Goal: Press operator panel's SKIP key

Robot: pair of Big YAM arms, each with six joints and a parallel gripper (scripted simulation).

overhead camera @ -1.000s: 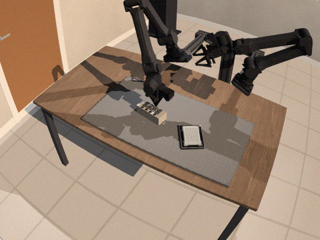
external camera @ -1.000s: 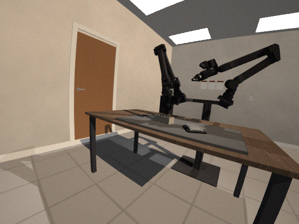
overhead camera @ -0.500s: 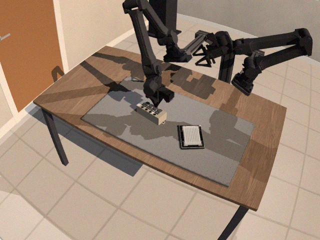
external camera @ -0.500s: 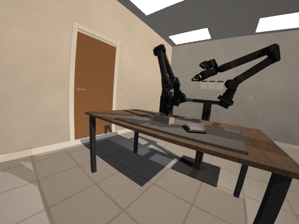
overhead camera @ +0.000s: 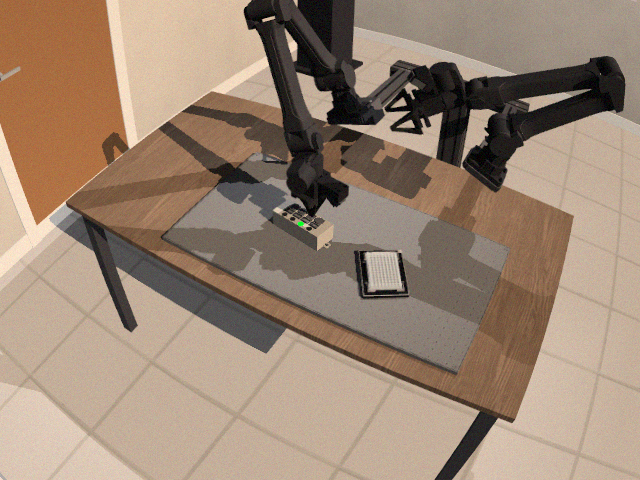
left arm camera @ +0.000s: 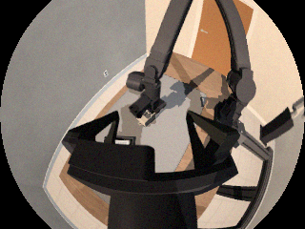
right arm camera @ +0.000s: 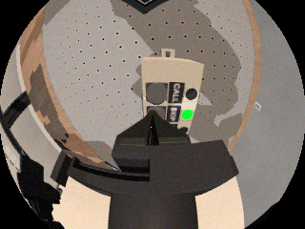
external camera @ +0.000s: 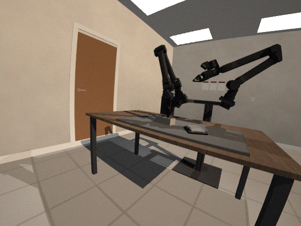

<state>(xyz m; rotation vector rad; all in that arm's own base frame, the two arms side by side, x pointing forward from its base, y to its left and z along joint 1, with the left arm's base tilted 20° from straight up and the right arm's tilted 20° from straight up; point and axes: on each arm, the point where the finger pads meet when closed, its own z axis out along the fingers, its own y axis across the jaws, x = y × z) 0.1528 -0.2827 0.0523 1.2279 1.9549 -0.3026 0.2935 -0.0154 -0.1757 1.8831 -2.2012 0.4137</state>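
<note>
The operator panel is 2 cm below my right hand, 1 cm to the right of it and 1 cm ahead of it. Round my right hand: white ribbed block 26 cm to the left, 4 cm below, 4 cm ahead.
</note>
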